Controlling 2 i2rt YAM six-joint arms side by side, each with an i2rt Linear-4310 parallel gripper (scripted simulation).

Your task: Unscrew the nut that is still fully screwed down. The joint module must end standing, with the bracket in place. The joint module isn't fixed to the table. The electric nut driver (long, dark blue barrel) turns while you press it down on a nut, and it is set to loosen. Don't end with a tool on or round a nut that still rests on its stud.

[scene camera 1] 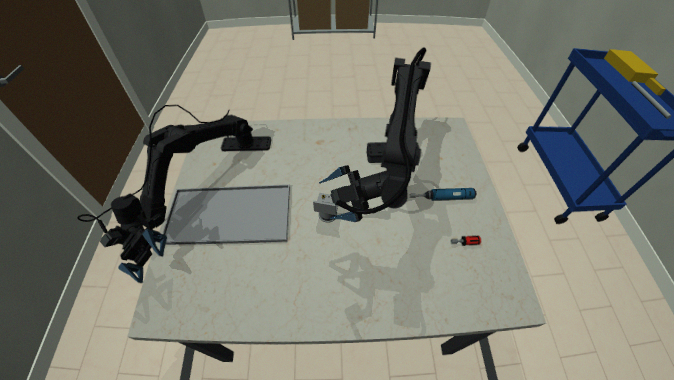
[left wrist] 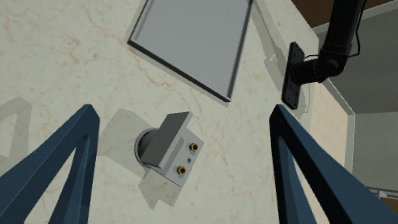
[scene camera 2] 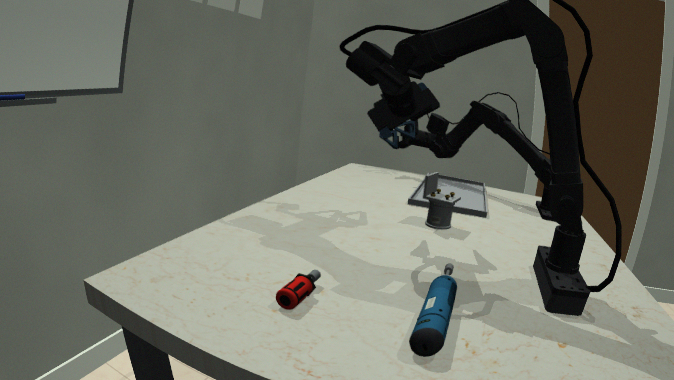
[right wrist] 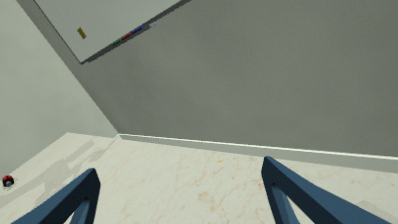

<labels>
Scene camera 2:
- left gripper: 408,121
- right gripper: 386,130
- electric nut driver: 428,336
</labels>
